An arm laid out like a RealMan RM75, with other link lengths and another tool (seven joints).
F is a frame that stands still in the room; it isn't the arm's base.
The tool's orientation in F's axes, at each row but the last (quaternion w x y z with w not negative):
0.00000 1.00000 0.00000 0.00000
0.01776 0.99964 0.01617 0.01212
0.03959 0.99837 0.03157 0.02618
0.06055 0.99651 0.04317 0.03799
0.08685 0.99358 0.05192 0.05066
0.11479 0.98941 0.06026 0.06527
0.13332 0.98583 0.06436 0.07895
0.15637 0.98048 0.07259 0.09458
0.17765 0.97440 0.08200 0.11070
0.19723 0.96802 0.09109 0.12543
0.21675 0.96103 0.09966 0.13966
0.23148 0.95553 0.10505 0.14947
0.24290 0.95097 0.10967 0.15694
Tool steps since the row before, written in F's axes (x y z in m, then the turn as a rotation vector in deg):
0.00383 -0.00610 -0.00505 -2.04 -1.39 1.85
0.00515 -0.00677 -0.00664 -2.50 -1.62 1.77
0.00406 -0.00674 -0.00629 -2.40 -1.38 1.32
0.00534 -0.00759 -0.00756 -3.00 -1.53 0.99
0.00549 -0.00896 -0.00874 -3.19 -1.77 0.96
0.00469 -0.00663 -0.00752 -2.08 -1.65 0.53
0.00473 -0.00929 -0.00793 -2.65 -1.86 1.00
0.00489 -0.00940 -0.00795 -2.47 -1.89 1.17
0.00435 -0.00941 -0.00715 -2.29 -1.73 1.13
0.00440 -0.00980 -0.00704 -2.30 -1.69 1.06
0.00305 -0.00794 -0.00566 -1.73 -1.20 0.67
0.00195 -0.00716 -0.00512 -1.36 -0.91 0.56
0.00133 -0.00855 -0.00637 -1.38 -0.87 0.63
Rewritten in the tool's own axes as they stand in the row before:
0.00383 0.00610 0.00505 -2.04 1.39 -1.85
0.00477 0.00669 0.00700 -2.51 1.60 -1.77
0.00329 0.00645 0.00701 -2.42 1.33 -1.34
0.00408 0.00700 0.00881 -3.05 1.39 -1.04
0.00363 0.00774 0.01066 -3.27 1.60 -0.99
0.00286 0.00513 0.00938 -2.21 1.50 -0.45
0.00216 0.00722 0.01071 -2.73 1.77 -0.94
0.00184 0.00685 0.01119 -2.53 1.87 -1.05
0.00098 0.00661 0.01068 -2.34 1.73 -1.02
0.00052 0.00658 0.01102 -2.35 1.67 -0.98
-0.00041 0.00492 0.00894 -1.78 1.13 -0.65
-0.00133 0.00407 0.00794 -1.38 0.88 -0.56
-0.00276 0.00435 0.00943 -1.37 0.88 -0.64

